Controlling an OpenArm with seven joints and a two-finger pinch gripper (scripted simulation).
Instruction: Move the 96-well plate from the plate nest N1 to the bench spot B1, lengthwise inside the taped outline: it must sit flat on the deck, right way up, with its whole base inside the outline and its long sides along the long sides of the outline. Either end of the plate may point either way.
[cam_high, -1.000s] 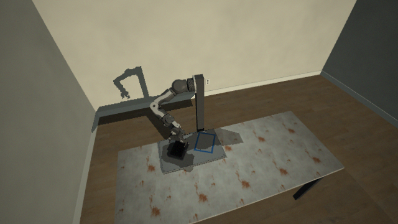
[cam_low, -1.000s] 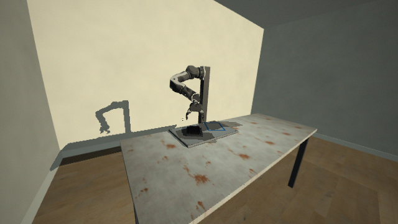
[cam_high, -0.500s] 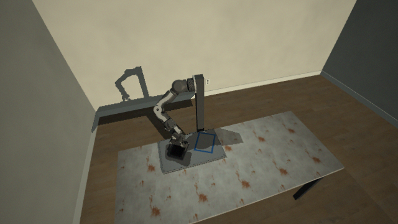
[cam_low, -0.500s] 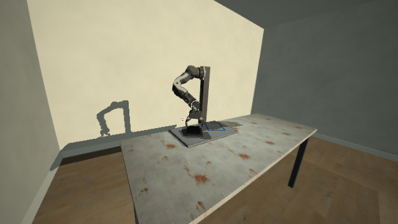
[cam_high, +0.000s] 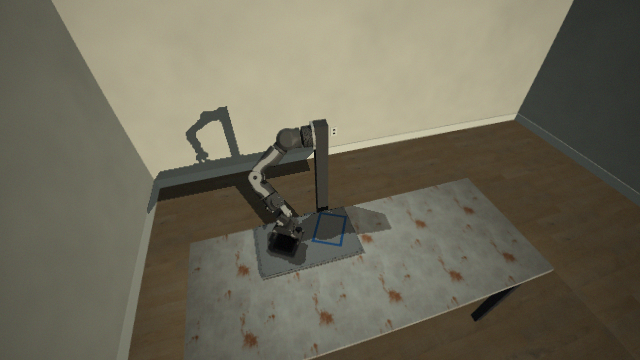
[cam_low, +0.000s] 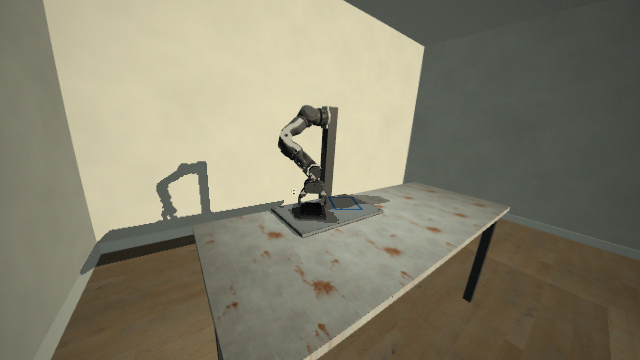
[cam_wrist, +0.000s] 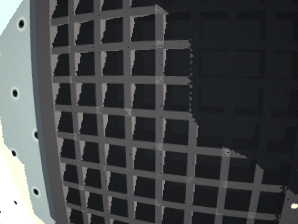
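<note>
My gripper is now 1 cm above the dark 96-well plate. From my hand the other things lie so: dark plate nest 3 cm below; then small white label 8 cm to the left, 4 cm behind, 2 cm below.
</note>
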